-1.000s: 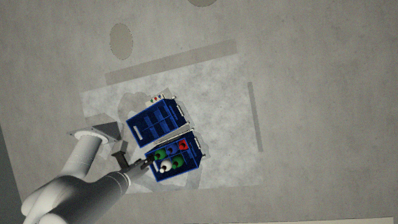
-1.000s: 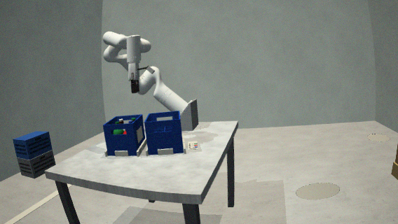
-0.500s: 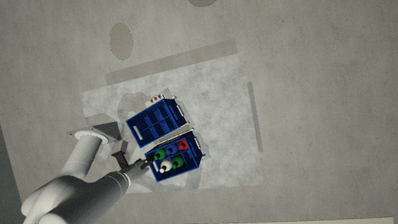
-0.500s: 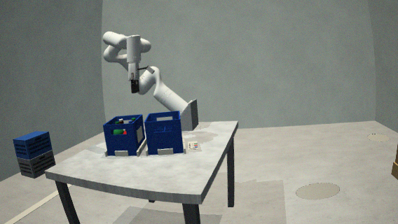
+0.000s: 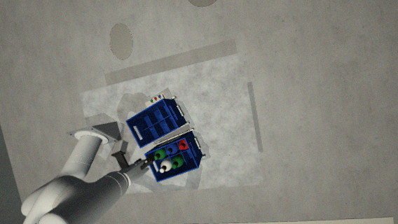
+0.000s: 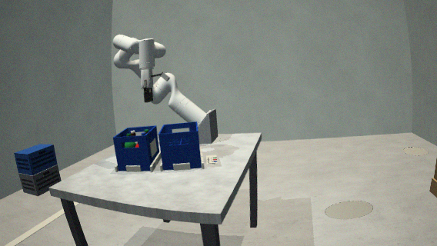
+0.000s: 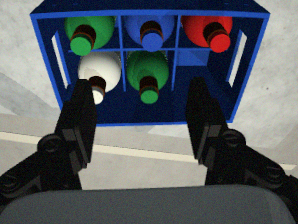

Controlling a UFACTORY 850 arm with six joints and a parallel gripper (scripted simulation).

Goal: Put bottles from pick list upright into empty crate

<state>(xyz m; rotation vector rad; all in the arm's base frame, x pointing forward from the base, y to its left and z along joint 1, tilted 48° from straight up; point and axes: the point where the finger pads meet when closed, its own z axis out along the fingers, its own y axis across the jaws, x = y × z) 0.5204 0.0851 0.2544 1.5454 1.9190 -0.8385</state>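
Right now the blue-label bottle is 2 cm ahead of my hand, 4 cm to the right of it and 25 cm below it. Round my hand: red-label bottle 11 cm ahead, 2 cm to the right, 25 cm below; then green-label bottle 6 cm behind, 6 cm to the right, 25 cm below; then white-label bottle 4 cm behind, 14 cm to the right, 25 cm below.
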